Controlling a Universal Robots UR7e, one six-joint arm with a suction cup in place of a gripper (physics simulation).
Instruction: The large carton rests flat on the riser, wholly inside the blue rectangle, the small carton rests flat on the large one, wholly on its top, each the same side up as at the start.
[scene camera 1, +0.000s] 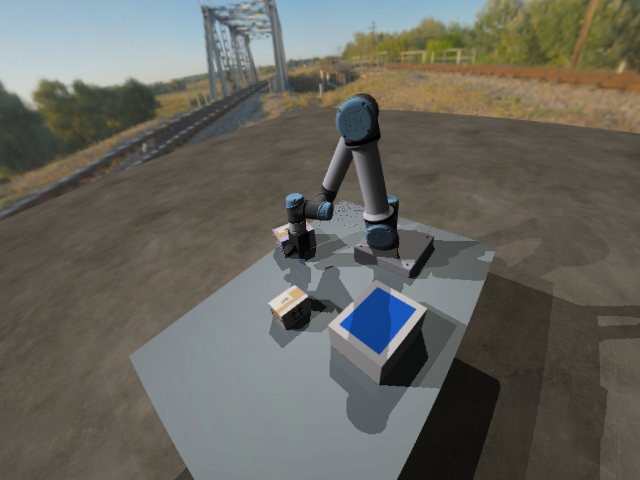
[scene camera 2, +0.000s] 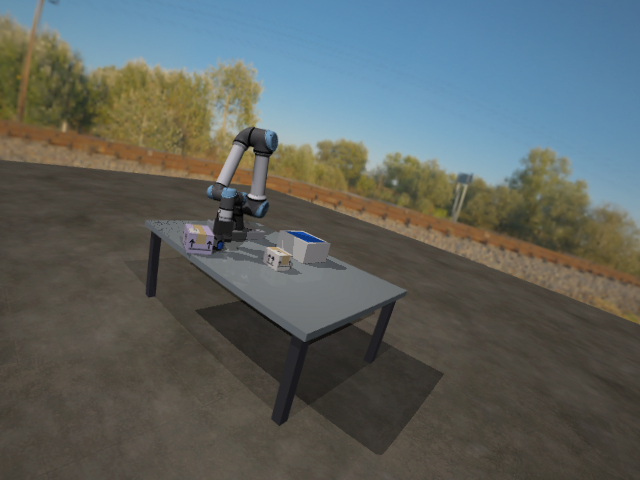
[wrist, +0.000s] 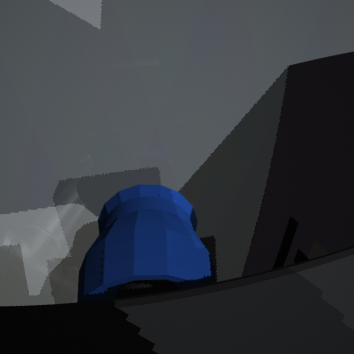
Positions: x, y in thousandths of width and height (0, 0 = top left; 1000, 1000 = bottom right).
Labels:
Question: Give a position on a small carton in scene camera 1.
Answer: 454, 639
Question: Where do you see a riser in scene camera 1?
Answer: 584, 693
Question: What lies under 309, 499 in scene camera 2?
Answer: A large carton.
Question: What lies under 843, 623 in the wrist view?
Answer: A large carton.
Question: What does my suction cup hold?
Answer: Nothing.

